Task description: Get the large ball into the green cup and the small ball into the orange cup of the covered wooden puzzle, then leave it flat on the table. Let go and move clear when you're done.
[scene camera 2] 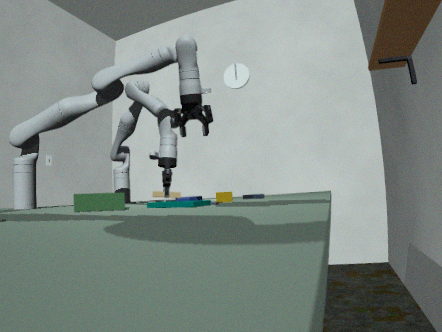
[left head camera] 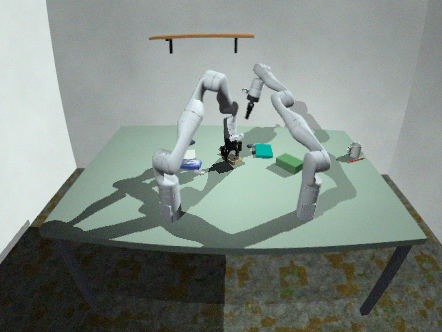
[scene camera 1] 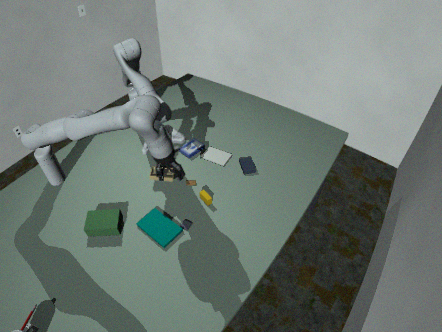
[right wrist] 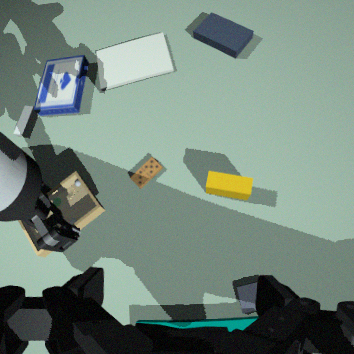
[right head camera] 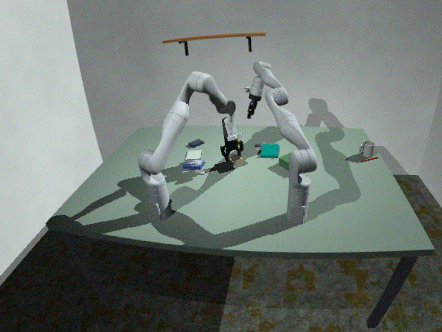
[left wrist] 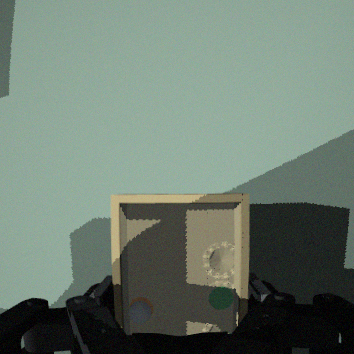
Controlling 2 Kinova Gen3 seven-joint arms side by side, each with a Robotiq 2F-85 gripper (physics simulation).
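Places are measured from the left arm's base along level axes (x ahead, y left, z up), in centimetres.
Pixels of known places: left gripper, fingertip midpoint: (scene camera 2: 166, 196) (left head camera: 232, 160) (scene camera 1: 162, 174) (right wrist: 61, 215) (right head camera: 233, 160) (left wrist: 180, 291); right gripper, fingertip midpoint: (scene camera 2: 194, 136) (left head camera: 246, 117) (scene camera 1: 172, 171) (right wrist: 179, 289) (right head camera: 250, 116); left arm's base, link origin: (left head camera: 172, 215) (right head camera: 163, 213); right arm's base, link origin: (left head camera: 304, 214) (scene camera 1: 57, 179) (right head camera: 296, 216).
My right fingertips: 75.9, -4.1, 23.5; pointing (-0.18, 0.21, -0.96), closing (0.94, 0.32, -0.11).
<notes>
Ahead of a thing's pixels: the offset from my right fingertips to its top centre, as dx, dy, dz. "*": to the spot under its first point.
The wooden puzzle {-20.4, +0.1, -18.0} (scene camera 1: 154, 177) (scene camera 2: 157, 194) (left wrist: 116, 225) (right wrist: 94, 213) is a shallow pale box with a clear cover. In the left wrist view its green cup {* -22.3, +0.9, -18.8} (left wrist: 221, 298) is at the lower right. A grey-blue ball {-18.0, -0.2, -19.4} (left wrist: 141, 311) covers most of the orange cup at the lower left. A small pale ball {-20.3, +5.2, -20.0} (right wrist: 77, 183) shows near a corner in the right wrist view; its exact place is unclear. My left gripper (left wrist: 180, 291) (scene camera 2: 167, 194) is shut on the puzzle's side walls; any gap beneath is unclear. My right gripper (right wrist: 179, 289) (scene camera 2: 194, 133) is open and empty, high above the table.
A dotted tan block {-12.0, +10.6, -22.7} (right wrist: 146, 172) and yellow block {+0.1, +12.3, -19.8} (right wrist: 229, 185) lie near the puzzle. A blue case {-33.4, +20.6, -21.1} (right wrist: 62, 85), white book {-23.0, +29.4, -22.8} (right wrist: 135, 61) and dark blue block {-9.2, +39.2, -21.7} (right wrist: 223, 35) lie farther off. A teal book {+4.6, -10.9, -22.0} (scene camera 1: 160, 228) and green block {-6.5, -32.2, -18.6} (scene camera 1: 103, 222) are on the other side.
</notes>
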